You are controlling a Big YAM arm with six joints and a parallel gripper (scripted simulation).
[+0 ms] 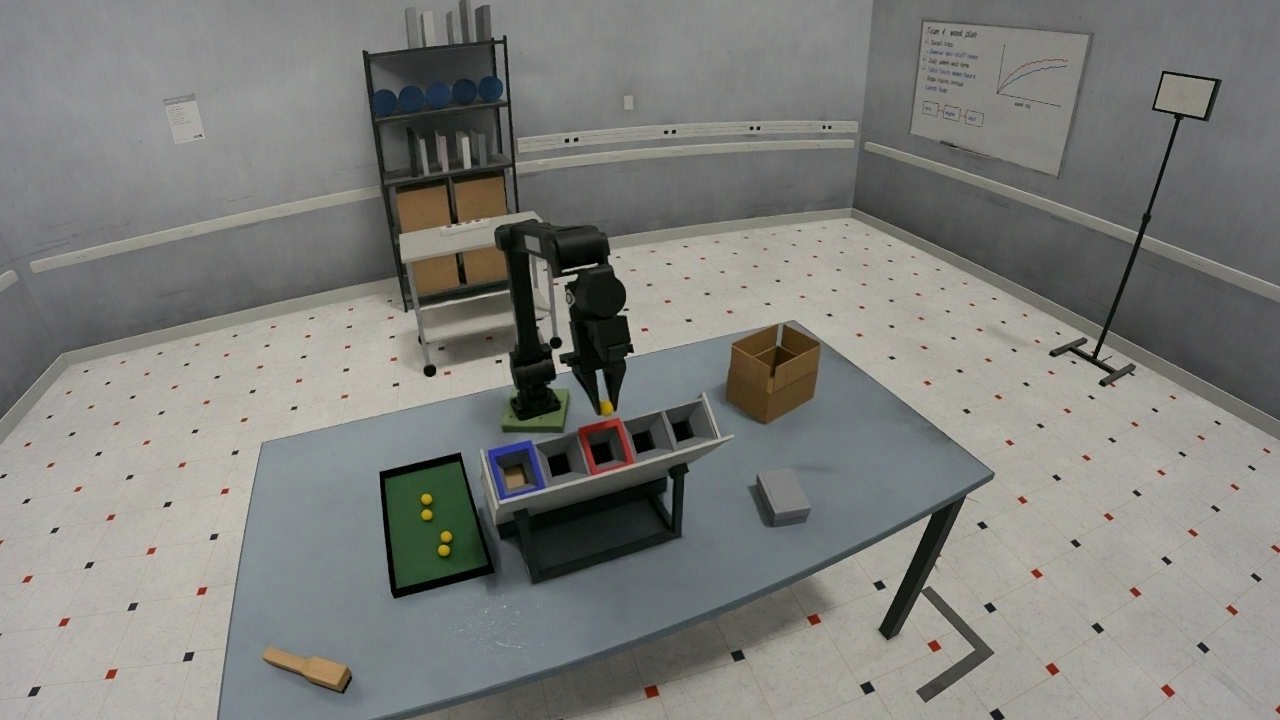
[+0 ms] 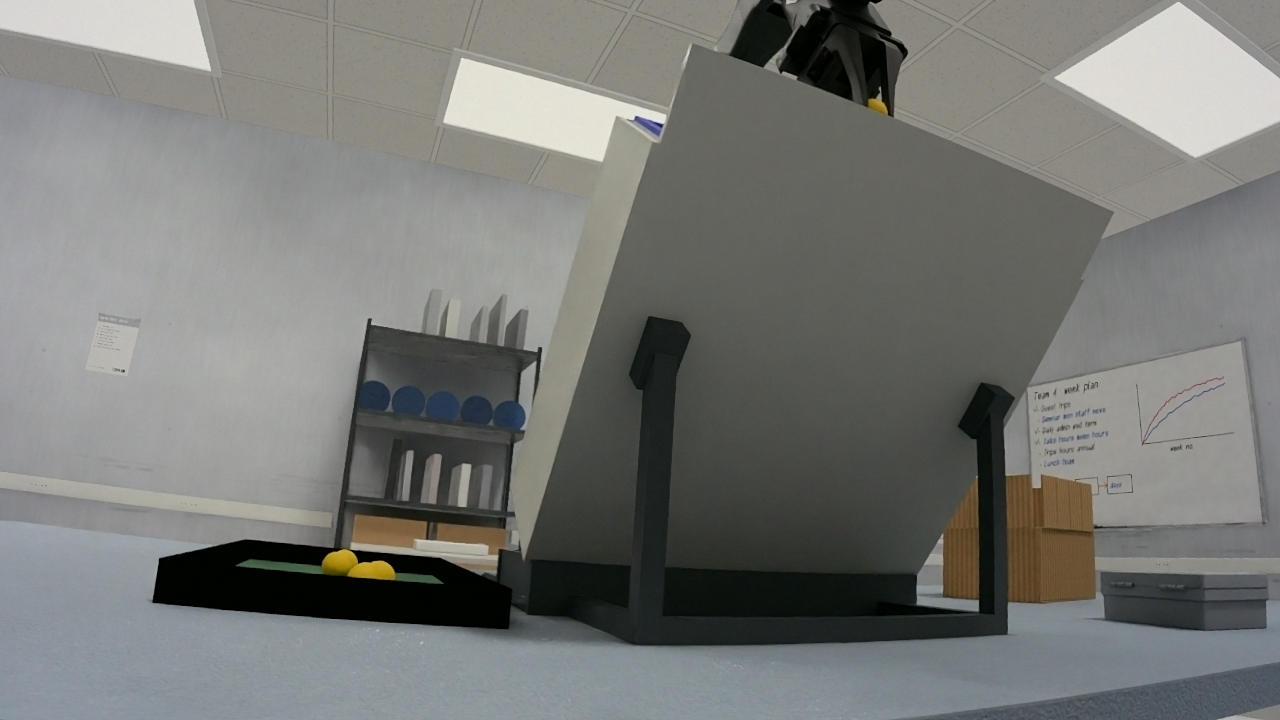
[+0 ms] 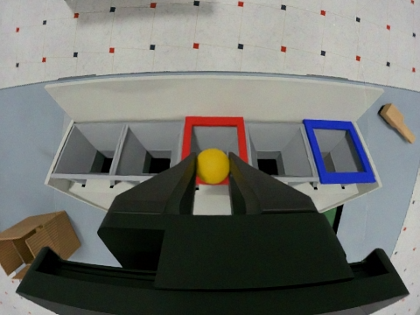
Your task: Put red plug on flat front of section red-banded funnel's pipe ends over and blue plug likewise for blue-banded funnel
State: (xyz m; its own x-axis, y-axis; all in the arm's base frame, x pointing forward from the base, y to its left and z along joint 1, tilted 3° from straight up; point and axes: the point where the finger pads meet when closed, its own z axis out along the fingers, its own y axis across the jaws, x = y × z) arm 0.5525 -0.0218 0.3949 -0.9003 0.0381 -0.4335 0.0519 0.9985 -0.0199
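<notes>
The red band is 8 cm below my hand. Also, from my hand: grey case (1 cm ahead, 40 cm to the left, 37 cm below); then blue band (1 cm behind, 15 cm to the right, 8 cm below); then cover (15 cm behind, 1 cm to the left, 19 cm below).
</notes>
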